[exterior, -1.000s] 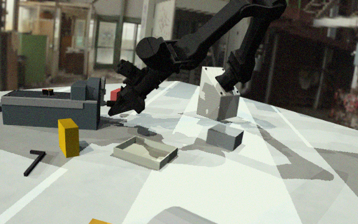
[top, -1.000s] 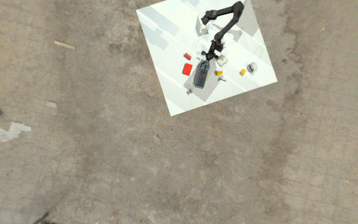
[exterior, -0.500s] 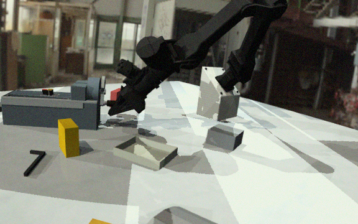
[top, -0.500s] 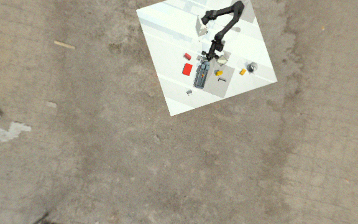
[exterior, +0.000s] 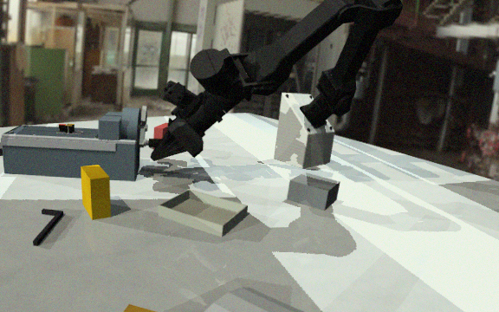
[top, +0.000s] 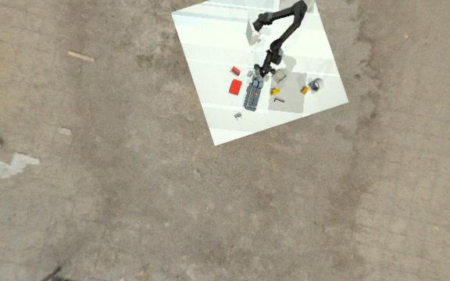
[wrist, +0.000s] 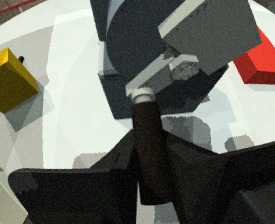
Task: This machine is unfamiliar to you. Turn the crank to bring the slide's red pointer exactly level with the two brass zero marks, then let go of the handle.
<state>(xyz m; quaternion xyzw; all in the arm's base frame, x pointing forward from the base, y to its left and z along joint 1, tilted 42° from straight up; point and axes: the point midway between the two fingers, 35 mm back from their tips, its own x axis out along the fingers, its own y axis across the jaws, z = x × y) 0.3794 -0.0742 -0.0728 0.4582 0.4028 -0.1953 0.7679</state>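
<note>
My gripper tip is 12 cm short of the red pointer, 13 cm to the left of it and 4 cm below it. The rest, counted from my gripper tip: shallow grey tray: 4 cm ahead, 18 cm to the left, 3 cm below; then dark crank handle: 1 cm behind, 1 cm to the left, 3 cm above; then yellow block: 16 cm ahead, 7 cm to the left, 1 cm below.
</note>
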